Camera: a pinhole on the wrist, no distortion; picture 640 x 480 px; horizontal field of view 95.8 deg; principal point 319.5 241.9 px. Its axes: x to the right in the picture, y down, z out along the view. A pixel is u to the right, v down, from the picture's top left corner.
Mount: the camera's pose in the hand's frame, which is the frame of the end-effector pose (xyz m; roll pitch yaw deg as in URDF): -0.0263 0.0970 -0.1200 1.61 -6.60 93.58
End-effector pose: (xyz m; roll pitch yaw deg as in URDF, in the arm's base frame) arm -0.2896 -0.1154 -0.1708 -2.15 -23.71 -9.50
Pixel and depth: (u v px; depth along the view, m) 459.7 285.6 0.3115
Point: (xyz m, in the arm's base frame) -0.3980 0.1219 -0.0165
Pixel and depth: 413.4 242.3 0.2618
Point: -0.3413 0.0526 -0.0481
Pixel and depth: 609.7 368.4 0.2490
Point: -0.4239 0.2267 -0.0929
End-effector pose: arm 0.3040 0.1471 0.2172 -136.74 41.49 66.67
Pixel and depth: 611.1 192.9 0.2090
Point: 0.3533 -0.0704 0.0084
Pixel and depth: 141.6 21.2 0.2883
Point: 0.2055 0.3389 0.0487
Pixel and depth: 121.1 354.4 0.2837
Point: 0.0871 0.1394 0.2847
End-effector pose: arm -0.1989 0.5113 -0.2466 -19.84 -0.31 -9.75
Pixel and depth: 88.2 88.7 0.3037
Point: -0.0604 0.3789 -0.0486
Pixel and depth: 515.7 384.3 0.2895
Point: -0.3165 0.8367 -0.1498
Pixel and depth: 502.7 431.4 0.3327
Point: -0.3869 0.8690 -0.1078
